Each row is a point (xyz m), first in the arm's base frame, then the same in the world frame.
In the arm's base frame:
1: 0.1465 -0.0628 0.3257
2: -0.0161 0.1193 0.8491
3: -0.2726 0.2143 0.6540
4: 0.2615 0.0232 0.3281
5: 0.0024 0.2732 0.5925
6: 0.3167 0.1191 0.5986
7: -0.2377 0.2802 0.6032
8: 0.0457 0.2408 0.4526
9: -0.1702 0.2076 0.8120
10: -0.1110 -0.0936 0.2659
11: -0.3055 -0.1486 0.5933
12: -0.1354 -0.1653 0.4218
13: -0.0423 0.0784 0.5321
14: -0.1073 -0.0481 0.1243
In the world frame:
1: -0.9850 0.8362 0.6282
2: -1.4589 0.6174 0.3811
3: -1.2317 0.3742 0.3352
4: -0.9829 0.9454 0.5348
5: -1.1836 0.6496 0.2668
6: -1.2385 0.9706 0.3954
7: -1.1741 0.4095 0.2754
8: -1.0543 0.7070 0.3168
9: -1.3964 0.4623 0.3106
10: -0.9106 0.5873 0.6860
11: -1.2262 0.3680 0.7045
12: -1.0734 0.5534 0.7348
13: -1.1511 0.6219 0.4712
14: -0.7644 0.6009 0.6622

